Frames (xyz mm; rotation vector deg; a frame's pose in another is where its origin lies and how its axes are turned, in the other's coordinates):
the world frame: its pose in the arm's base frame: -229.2 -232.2 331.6 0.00 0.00 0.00
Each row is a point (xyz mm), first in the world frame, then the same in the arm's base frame.
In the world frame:
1: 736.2 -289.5 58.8
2: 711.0 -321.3 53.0
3: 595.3 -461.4 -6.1
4: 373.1 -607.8 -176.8
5: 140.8 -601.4 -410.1
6: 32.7 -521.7 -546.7
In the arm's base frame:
1: 507.0 -521.7 390.4
2: 481.8 -553.5 384.6
3: 366.1 -693.6 325.5
4: 143.9 -840.0 154.8
5: -88.4 -833.6 -78.5
6: -196.5 -753.9 -215.1

